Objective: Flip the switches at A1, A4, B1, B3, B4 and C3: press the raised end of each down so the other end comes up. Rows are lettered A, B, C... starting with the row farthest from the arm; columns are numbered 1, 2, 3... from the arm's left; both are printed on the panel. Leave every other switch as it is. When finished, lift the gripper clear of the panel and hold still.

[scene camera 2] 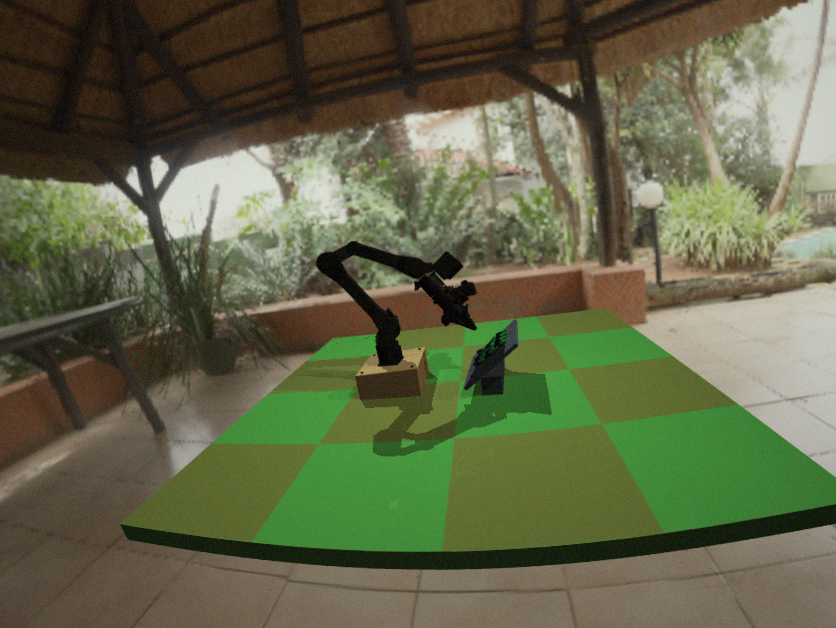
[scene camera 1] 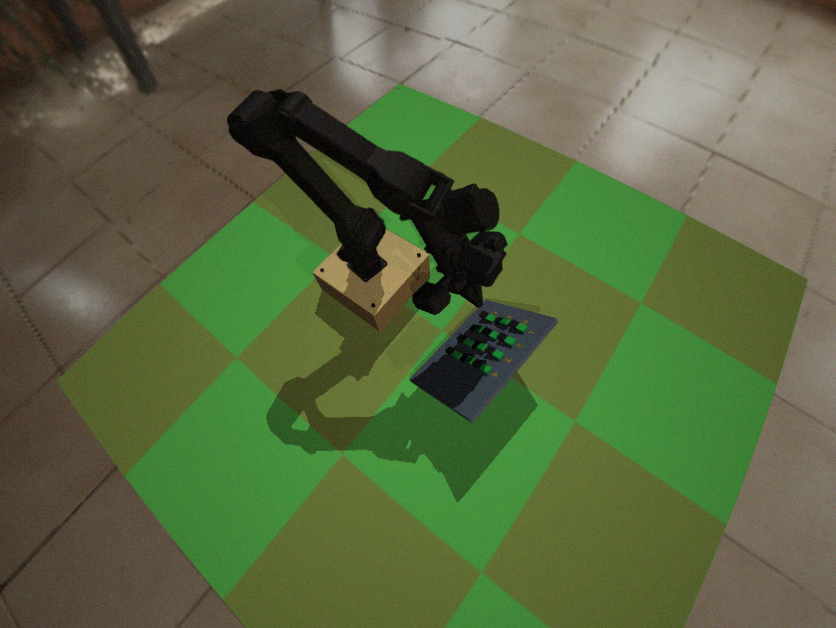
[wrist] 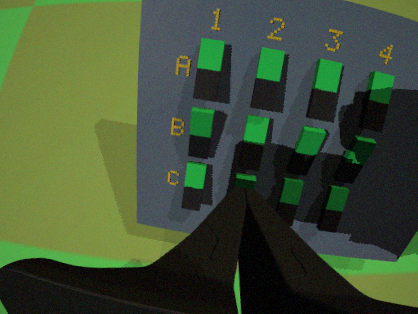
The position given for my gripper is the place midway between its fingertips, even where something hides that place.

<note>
My gripper [scene camera 1: 479, 306] is shut, with nothing in its grasp. Further things: a rocker switch [wrist: 209, 62], a rocker switch [wrist: 378, 93], a rocker switch [wrist: 201, 120], a rocker switch [wrist: 310, 140] and a rocker switch [wrist: 359, 150].
My gripper is seen too in scene camera 2 [scene camera 2: 475, 329] and in the wrist view [wrist: 241, 197].
</note>
